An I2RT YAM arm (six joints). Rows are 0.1 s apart.
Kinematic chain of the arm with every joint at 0, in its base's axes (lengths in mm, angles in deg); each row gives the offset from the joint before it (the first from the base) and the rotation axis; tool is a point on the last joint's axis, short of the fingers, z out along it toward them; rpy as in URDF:
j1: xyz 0 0 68 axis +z
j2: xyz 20 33.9 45.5 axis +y
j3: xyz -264 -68.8 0 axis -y
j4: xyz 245 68.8 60 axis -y
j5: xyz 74 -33.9 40.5 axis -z
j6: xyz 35.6 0 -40.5 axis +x
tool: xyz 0 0 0 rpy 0 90 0
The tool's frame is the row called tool.
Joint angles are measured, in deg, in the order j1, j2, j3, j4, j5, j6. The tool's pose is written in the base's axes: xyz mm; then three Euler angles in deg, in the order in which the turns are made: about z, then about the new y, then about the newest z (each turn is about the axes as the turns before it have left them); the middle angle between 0 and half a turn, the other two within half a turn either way. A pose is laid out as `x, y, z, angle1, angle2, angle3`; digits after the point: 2 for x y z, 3 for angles.
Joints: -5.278 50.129 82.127 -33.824 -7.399 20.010
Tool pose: 135.84, -7.94, 493.34, 2.125, 91.811, 20.245
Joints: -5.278 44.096 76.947 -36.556 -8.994 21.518
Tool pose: 112.64, -4.82, 473.46, 3.735, 93.659, 22.098
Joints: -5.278 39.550 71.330 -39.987 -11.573 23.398
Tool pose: 101.10, -2.17, 446.10, 6.411, 98.039, 25.055
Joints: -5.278 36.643 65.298 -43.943 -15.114 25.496
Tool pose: 99.36, 0.14, 412.63, 10.364, 104.747, 29.573
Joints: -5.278 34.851 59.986 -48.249 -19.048 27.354
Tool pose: 99.33, 2.49, 380.48, 15.298, 111.781, 35.284
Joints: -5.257 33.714 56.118 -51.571 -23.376 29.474
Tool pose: 98.08, 5.16, 356.89, 21.079, 116.574, 41.960
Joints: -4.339 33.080 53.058 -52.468 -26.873 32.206
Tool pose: 98.69, 8.65, 340.88, 26.657, 118.630, 48.265
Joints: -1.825 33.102 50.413 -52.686 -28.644 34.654
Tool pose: 101.20, 13.85, 326.93, 31.993, 120.536, 53.450
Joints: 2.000 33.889 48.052 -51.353 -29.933 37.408
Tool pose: 106.56, 21.50, 315.45, 37.859, 121.590, 58.145
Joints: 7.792 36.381 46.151 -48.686 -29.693 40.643
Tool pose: 116.86, 33.79, 304.88, 44.029, 123.072, 62.441
